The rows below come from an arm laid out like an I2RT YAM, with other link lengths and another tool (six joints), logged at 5 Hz.
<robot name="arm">
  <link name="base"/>
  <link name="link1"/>
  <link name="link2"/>
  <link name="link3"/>
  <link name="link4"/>
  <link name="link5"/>
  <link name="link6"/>
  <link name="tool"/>
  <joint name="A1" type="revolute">
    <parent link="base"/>
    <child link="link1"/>
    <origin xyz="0 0 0.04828" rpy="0 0 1.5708"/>
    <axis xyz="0 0 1"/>
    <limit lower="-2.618" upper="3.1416"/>
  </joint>
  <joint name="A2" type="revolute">
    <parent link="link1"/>
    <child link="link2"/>
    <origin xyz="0.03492 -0.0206 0.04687" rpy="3.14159 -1.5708 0"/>
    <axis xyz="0 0 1"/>
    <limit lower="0" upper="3.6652"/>
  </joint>
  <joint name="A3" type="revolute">
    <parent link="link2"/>
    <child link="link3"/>
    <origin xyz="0 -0.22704 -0.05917" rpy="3.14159 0 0"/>
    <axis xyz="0 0 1"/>
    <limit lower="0" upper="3.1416"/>
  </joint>
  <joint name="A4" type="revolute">
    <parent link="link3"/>
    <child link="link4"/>
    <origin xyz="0.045 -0.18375 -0.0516" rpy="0 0 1.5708"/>
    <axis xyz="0 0 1"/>
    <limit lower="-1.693" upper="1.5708"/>
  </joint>
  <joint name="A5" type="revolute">
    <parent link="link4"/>
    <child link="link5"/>
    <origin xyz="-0.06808 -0.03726 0.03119" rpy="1.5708 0 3.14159"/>
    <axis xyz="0 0 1"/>
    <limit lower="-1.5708" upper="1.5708"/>
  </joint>
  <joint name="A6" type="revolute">
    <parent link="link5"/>
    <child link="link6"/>
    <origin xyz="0.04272 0 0.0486" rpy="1.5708 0 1.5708"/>
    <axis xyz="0 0 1"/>
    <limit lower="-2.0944" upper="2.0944"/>
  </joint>
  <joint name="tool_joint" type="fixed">
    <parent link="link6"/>
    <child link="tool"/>
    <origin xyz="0.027 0.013 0.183" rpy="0.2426 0 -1.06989"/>
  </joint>
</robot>
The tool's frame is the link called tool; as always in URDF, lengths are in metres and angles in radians.
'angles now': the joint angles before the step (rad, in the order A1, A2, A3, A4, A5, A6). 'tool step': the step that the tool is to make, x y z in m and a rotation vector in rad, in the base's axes. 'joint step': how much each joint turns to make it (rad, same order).
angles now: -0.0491, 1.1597, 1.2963, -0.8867, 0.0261, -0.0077
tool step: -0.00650, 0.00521, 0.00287, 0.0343, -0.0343, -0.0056
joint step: 0.0000, -0.0596, -0.0413, 0.0138, -0.0199, 0.0304
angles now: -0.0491, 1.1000, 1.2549, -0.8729, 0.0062, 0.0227
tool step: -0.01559, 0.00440, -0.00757, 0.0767, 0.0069, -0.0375
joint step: -0.0214, -0.0568, -0.0415, -0.0260, -0.0383, 0.0678
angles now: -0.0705, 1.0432, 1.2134, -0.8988, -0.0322, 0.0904
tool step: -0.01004, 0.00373, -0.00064, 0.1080, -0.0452, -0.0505
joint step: -0.0612, -0.0828, -0.0644, 0.0214, -0.0810, 0.0783
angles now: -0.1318, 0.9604, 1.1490, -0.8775, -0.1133, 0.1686
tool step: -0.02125, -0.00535, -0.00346, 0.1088, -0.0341, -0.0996
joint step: -0.1073, -0.1135, -0.0675, -0.0198, -0.0768, 0.0845
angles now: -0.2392, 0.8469, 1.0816, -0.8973, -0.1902, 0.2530
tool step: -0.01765, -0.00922, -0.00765, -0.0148, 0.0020, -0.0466
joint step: -0.0443, -0.0798, -0.0508, -0.0291, 0.0109, -0.0105
